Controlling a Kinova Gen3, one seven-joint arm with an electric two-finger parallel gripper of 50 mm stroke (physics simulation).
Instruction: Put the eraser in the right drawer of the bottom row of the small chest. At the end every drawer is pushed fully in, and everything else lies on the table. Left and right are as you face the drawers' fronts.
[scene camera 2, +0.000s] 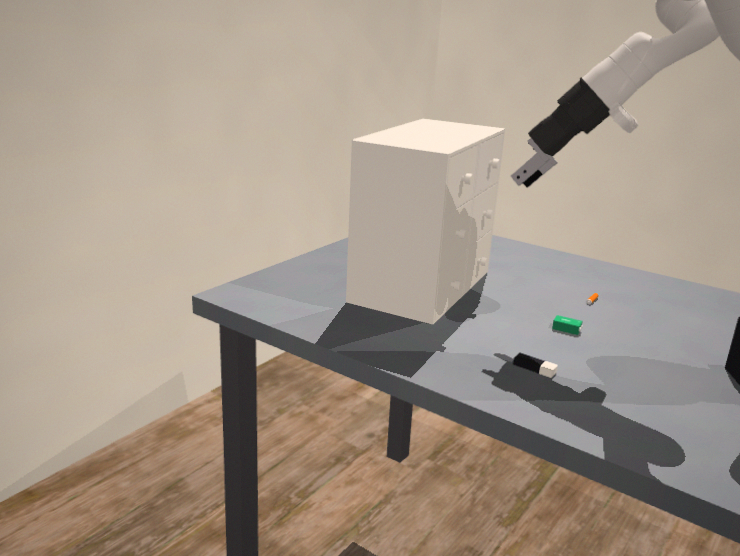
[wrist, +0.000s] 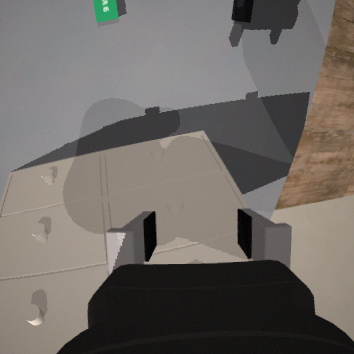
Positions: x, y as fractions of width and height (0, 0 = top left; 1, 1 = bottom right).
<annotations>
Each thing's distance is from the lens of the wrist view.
my gripper (wrist: 0.56, 0.64): 18 cm
drawer (wrist: 0.20, 0.51): 41 cm
drawer (wrist: 0.44, 0.46): 40 cm
drawer (wrist: 0.53, 0.60): 32 cm
drawer (wrist: 0.65, 0.71): 29 cm
</annotations>
